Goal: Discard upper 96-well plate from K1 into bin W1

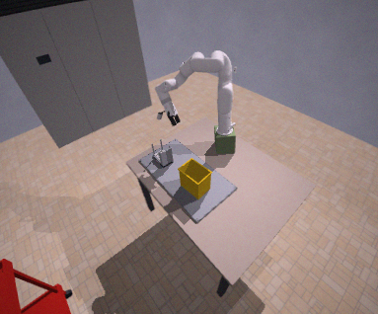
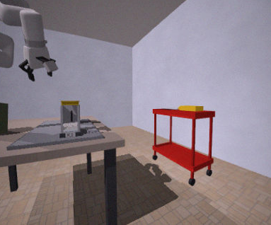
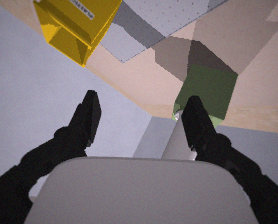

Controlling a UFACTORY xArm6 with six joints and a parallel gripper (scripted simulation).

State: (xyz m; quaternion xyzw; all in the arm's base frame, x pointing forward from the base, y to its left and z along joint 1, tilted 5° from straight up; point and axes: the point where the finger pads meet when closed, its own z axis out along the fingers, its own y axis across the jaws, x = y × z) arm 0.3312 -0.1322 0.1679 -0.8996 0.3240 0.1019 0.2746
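My hand is 150 mm short of the rack label, 90 mm to the left of it and 300 mm above it. The rest, counted from my hand: yellow plastics bin W1 (80 mm ahead, 350 mm to the left, 220 mm below).
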